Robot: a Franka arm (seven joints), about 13 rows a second.
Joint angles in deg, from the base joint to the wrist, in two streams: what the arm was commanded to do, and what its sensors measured. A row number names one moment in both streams.
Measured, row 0: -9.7, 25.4, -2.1, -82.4, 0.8, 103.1, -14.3
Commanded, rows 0 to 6: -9.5, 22.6, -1.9, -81.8, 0.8, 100.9, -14.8; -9.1, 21.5, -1.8, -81.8, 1.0, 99.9, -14.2; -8.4, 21.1, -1.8, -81.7, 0.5, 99.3, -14.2; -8.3, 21.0, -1.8, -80.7, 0.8, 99.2, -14.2; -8.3, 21.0, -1.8, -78.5, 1.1, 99.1, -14.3; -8.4, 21.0, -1.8, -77.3, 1.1, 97.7, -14.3; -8.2, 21.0, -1.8, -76.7, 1.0, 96.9, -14.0
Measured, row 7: -8.3, 21.2, -1.9, -79.0, 0.9, 99.2, -14.3
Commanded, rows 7 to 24: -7.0, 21.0, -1.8, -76.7, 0.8, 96.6, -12.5; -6.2, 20.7, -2.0, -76.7, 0.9, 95.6, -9.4; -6.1, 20.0, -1.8, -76.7, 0.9, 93.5, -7.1; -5.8, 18.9, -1.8, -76.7, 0.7, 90.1, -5.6; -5.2, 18.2, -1.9, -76.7, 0.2, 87.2, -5.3; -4.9, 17.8, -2.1, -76.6, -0.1, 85.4, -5.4; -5.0, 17.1, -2.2, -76.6, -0.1, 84.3, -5.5; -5.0, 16.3, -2.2, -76.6, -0.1, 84.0, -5.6; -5.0, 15.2, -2.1, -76.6, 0.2, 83.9, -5.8; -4.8, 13.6, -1.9, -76.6, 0.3, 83.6, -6.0; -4.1, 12.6, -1.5, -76.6, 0.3, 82.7, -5.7; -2.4, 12.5, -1.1, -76.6, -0.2, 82.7, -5.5; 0.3, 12.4, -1.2, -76.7, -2.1, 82.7, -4.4; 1.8, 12.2, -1.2, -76.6, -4.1, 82.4, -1.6; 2.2, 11.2, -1.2, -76.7, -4.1, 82.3, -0.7; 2.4, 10.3, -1.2, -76.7, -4.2, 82.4, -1.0; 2.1, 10.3, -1.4, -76.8, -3.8, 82.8, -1.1; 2.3, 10.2, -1.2, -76.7, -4.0, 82.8, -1.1
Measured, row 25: 2.7, 11.7, -1.1, -76.0, -3.3, 82.7, -1.4
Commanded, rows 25 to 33: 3.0, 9.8, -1.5, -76.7, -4.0, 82.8, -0.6; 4.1, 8.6, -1.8, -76.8, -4.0, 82.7, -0.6; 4.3, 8.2, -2.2, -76.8, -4.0, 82.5, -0.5; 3.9, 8.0, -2.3, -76.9, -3.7, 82.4, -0.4; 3.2, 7.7, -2.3, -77.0, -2.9, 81.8, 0.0; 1.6, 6.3, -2.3, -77.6, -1.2, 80.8, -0.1; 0.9, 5.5, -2.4, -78.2, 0.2, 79.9, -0.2; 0.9, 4.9, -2.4, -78.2, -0.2, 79.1, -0.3; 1.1, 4.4, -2.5, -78.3, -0.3, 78.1, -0.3
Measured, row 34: 1.5, 7.1, -2.6, -76.2, -1.2, 79.2, -0.7
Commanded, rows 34 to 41: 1.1, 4.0, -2.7, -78.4, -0.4, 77.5, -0.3; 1.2, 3.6, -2.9, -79.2, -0.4, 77.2, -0.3; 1.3, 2.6, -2.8, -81.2, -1.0, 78.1, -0.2; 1.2, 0.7, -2.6, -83.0, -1.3, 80.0, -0.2; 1.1, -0.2, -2.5, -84.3, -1.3, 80.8, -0.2; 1.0, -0.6, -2.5, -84.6, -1.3, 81.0, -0.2; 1.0, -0.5, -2.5, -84.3, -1.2, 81.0, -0.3; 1.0, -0.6, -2.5, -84.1, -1.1, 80.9, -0.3
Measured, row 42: 1.3, 1.7, -2.9, -81.9, -1.2, 80.0, -0.7
